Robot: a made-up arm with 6 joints.
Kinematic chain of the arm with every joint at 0, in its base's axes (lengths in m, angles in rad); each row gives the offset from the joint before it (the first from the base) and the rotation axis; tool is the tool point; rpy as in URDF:
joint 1: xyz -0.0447 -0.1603 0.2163 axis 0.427 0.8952 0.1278
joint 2: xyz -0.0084 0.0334 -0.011 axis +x
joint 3: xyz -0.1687 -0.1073 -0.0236 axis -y
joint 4: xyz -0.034 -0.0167 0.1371 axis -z
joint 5: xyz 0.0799 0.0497 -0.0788 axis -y
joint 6: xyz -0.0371 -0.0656 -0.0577 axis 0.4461 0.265 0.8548
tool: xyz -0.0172 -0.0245 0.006 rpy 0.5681 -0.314 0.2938
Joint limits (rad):
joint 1: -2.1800..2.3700
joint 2: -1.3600..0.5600
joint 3: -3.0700..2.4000
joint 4: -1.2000..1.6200
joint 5: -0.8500..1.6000
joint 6: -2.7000..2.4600
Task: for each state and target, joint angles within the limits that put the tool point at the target. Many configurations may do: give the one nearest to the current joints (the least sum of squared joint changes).
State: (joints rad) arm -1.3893 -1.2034 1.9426 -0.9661 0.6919 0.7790
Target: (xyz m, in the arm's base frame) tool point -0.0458 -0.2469 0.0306
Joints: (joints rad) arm -2.1633 -0.5976 2.2232 -0.9973 0.4706 0.7012
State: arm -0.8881 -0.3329 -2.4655 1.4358 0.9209 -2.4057
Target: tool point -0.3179 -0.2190 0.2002
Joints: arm -1.0019 -0.8736 -2.4312 1.3851 1.0323 -2.4332
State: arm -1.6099 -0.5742 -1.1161 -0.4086 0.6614 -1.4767
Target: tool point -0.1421 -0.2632 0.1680
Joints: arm -1.2556 -0.7872 -0.5514 -0.0400 1.4562 -1.5931
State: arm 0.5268 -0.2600 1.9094 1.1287 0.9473 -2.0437
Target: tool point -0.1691 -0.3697 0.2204
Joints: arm 0.6949 -0.1424 2.1157 1.6200 1.0369 -1.9024
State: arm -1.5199 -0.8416 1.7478 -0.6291 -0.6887 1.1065
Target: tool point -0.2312 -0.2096 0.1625
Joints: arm -0.8493 -0.6503 1.4920 -0.6349 -0.2634 1.3257
